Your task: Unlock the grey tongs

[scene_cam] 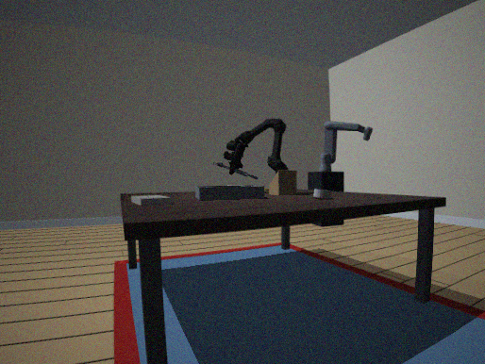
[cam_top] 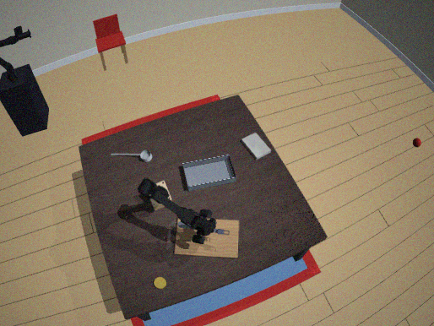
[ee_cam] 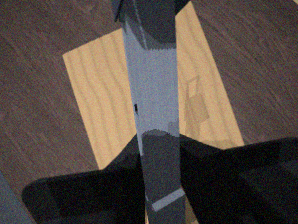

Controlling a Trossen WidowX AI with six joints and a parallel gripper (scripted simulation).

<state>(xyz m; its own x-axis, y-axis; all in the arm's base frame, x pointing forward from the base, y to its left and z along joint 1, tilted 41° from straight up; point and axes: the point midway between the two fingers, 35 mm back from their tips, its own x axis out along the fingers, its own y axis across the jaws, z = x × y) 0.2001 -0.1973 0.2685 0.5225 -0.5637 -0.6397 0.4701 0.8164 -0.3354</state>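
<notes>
Right now the wooden board is 1 cm behind my gripper tip, 1 cm to the left of it and 11 cm below it. Round my gripper tip: yellow disc 34 cm behind, 20 cm to the right, 11 cm below; grey roasting tin 12 cm ahead, 42 cm to the left, 9 cm below; white block 49 cm ahead, 55 cm to the left, 10 cm below.
</notes>
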